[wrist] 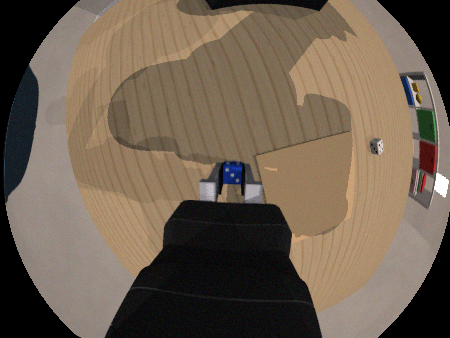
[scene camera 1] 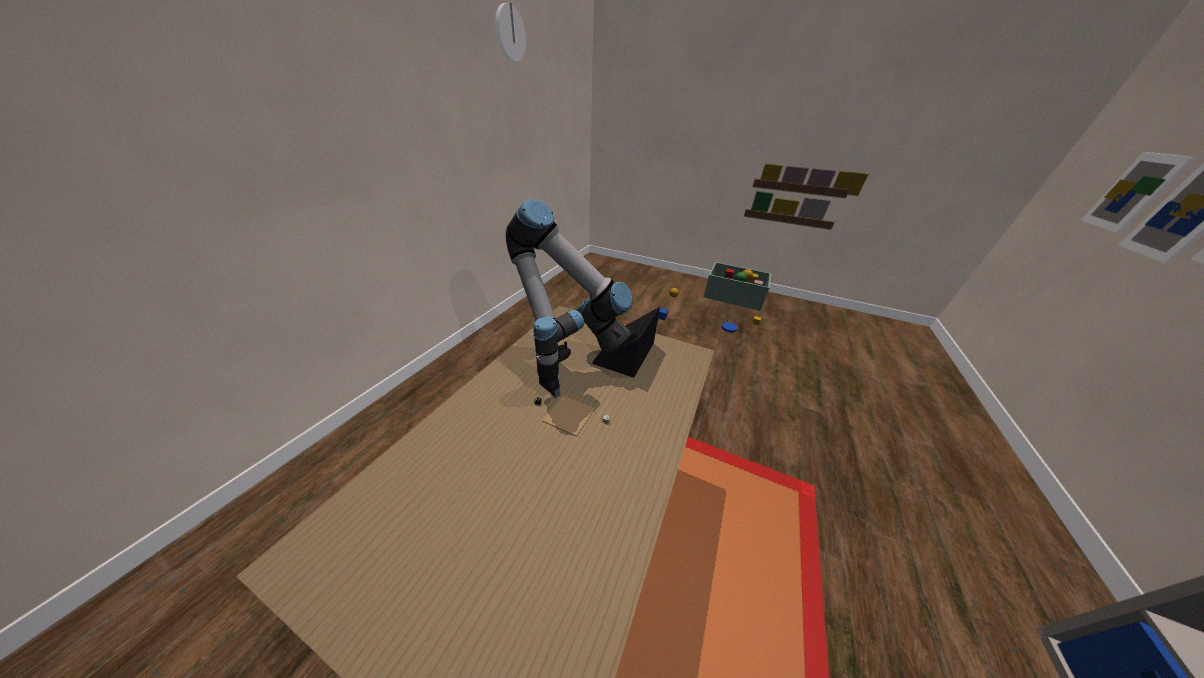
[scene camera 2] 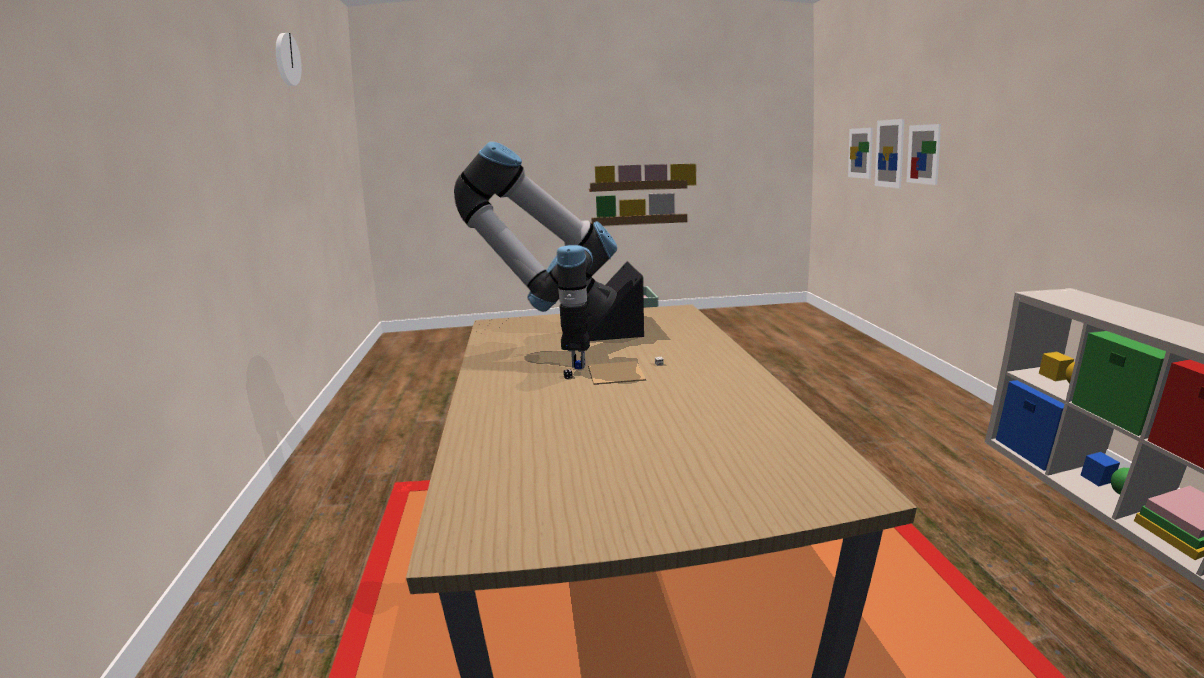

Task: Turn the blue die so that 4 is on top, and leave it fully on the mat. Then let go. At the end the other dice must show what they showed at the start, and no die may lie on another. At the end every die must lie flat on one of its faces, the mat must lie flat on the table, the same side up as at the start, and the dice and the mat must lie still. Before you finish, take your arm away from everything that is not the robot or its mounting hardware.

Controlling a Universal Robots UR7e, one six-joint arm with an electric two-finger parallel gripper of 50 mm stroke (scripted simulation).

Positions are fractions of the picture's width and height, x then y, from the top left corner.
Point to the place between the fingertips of my gripper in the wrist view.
0.52, 0.51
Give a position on a tan mat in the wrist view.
At 0.69, 0.54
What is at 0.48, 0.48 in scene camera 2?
My gripper.
